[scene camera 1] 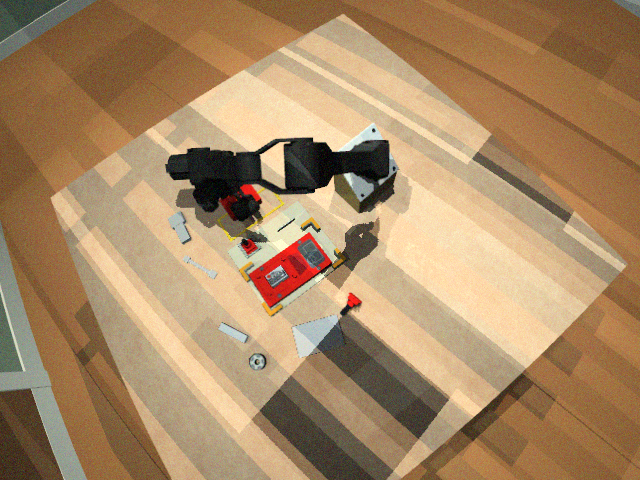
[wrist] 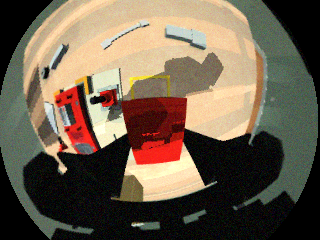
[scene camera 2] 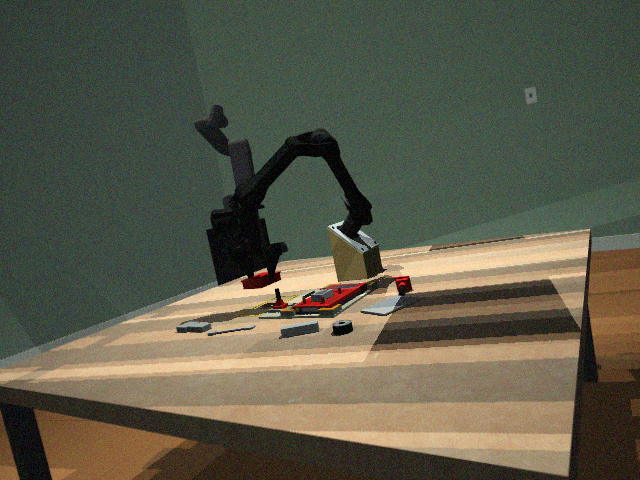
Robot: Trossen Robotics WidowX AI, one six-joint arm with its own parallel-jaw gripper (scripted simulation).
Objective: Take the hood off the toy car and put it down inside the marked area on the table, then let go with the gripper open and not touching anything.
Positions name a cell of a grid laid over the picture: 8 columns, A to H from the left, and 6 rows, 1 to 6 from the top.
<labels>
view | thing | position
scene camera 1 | my gripper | D3
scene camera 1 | red toy car body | D4
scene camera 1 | grey sheet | E5
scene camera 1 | pale base plate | D3
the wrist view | my gripper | D4
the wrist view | hood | D4
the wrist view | red toy car body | C4
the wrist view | pale base plate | C4
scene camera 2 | my gripper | D4
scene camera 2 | red toy car body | E4
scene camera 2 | pale base plate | D4
</labels>
